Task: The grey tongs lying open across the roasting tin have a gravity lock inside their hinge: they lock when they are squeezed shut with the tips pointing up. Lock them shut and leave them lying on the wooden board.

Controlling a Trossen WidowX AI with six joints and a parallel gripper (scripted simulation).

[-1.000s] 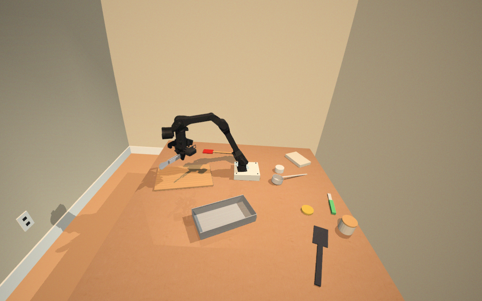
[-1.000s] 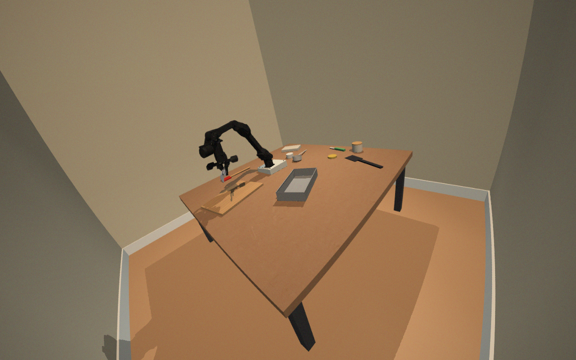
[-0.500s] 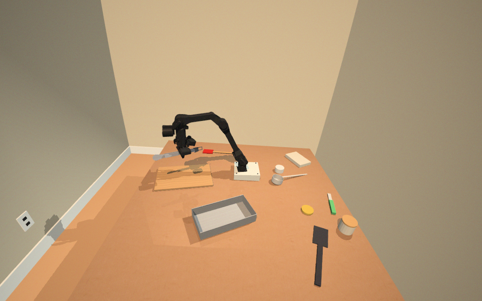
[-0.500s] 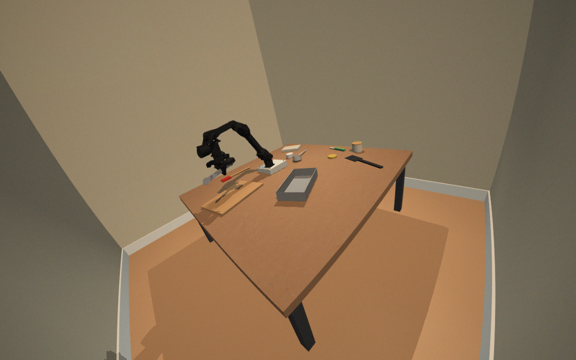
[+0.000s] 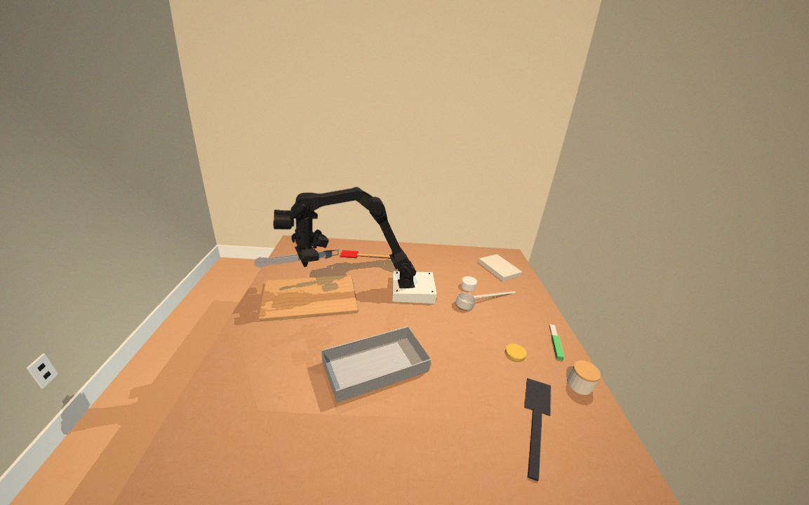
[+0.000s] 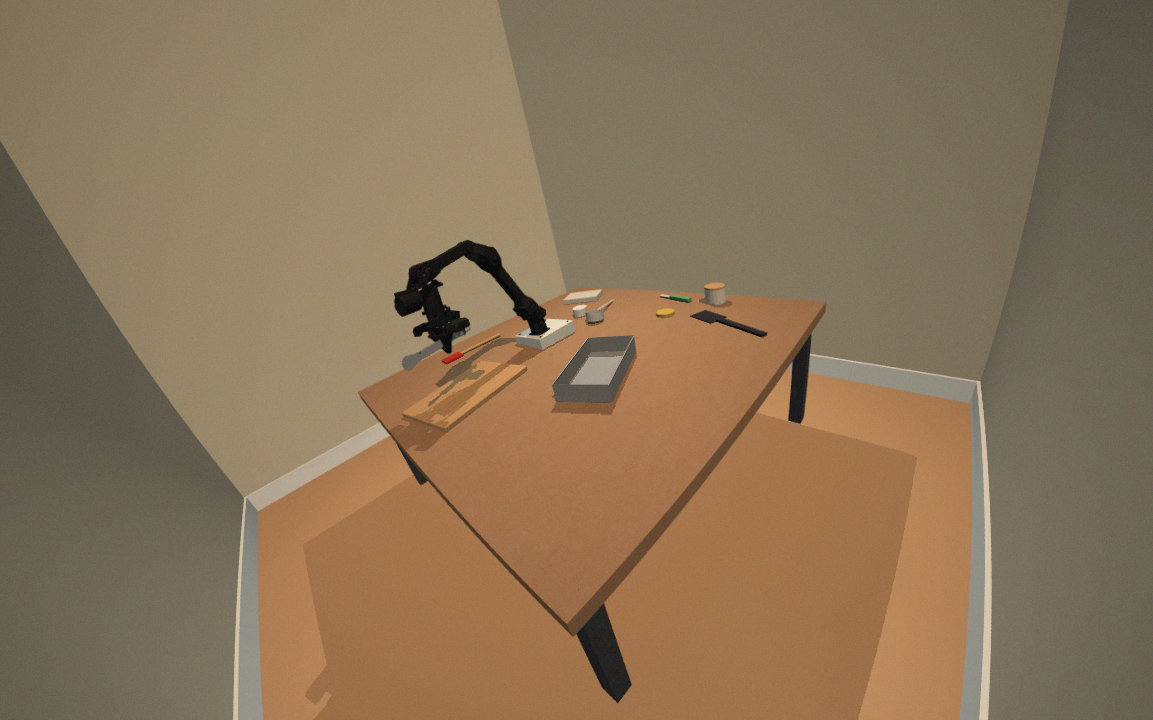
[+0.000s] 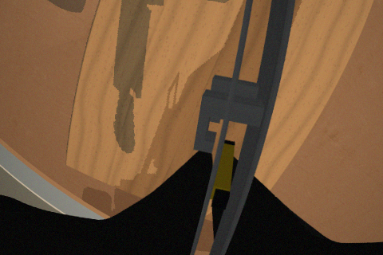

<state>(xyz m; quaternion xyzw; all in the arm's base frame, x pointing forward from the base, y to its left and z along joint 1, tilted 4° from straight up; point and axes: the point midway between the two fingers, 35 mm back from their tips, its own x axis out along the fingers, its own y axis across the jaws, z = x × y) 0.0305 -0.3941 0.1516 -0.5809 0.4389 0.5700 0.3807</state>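
Now: the wooden board 10 mm to the left of my gripper tip and 140 mm below it. The rest, counted from my gripper tip: yellow disc: 350 mm ahead, 740 mm to the left, 140 mm below; then grey roasting tin: 370 mm ahead, 250 mm to the left, 120 mm below; then red-handled spatula: 330 mm behind, 230 mm to the left, 140 mm below.
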